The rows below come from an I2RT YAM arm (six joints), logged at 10 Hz.
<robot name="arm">
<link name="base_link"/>
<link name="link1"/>
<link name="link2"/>
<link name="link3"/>
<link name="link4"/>
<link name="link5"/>
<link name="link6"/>
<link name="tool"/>
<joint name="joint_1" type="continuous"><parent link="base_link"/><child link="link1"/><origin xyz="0 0 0.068" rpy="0 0 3.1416"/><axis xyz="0 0 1"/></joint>
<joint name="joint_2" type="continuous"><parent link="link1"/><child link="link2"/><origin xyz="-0.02 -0.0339 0.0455" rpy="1.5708 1.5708 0"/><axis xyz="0 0 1"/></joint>
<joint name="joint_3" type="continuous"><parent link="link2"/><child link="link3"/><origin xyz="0 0.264 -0.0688" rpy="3.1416 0 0"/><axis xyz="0 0 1"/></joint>
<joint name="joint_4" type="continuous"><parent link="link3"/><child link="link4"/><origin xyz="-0.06 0.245 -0.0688" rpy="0 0 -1.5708"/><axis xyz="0 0 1"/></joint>
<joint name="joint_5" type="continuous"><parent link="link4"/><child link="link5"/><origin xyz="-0.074 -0.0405 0.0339" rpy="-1.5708 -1.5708 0"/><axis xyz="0 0 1"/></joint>
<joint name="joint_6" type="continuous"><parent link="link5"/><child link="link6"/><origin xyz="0 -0.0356 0.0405" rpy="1.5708 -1.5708 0"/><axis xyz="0 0 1"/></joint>
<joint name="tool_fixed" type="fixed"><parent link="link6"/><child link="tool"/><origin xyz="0 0 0"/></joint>
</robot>
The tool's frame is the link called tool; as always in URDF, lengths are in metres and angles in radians. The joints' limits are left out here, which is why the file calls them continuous.
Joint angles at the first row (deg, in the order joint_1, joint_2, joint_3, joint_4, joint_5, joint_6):
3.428, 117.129, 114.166, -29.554, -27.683, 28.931
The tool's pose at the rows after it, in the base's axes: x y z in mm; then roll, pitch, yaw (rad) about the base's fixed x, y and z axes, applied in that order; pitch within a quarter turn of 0, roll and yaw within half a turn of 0:
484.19 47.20 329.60 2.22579 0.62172 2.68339
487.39 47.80 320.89 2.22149 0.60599 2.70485
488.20 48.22 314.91 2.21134 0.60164 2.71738
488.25 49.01 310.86 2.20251 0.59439 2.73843
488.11 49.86 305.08 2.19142 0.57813 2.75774
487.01 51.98 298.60 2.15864 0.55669 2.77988
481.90 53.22 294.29 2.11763 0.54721 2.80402
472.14 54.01 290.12 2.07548 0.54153 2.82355
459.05 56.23 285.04 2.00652 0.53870 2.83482
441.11 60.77 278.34 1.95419 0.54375 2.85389
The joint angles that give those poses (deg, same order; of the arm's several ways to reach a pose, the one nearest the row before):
3.414, 120.308, 117.635, -32.570, -30.896, 27.962
3.368, 121.201, 117.240, -32.176, -32.405, 27.576
3.339, 121.288, 115.988, -30.961, -33.593, 27.337
3.339, 121.433, 115.368, -30.675, -35.125, 26.809
3.340, 121.586, 114.439, -30.326, -36.820, 26.593
3.428, 121.471, 112.716, -29.005, -39.747, 26.861
3.427, 120.234, 109.539, -26.740, -43.071, 26.900
3.427, 117.835, 104.576, -23.504, -46.189, 27.173
3.598, 114.600, 97.701, -17.487, -50.098, 28.905
4.179, 110.709, 89.826, -11.317, -53.078, 30.179

